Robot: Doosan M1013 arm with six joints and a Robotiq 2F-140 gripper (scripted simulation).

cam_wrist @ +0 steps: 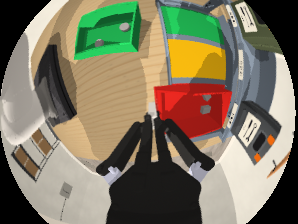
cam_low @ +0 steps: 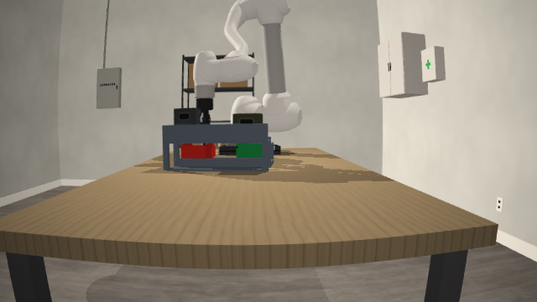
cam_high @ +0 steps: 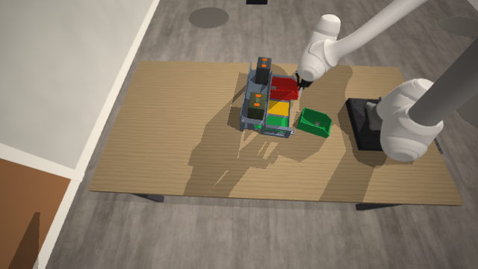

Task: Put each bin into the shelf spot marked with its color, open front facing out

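The red bin is 10 cm ahead of my hand and 1 cm below it. The rest, counted from my hand: green bin (20 cm to the left, 9 cm behind, 2 cm below).
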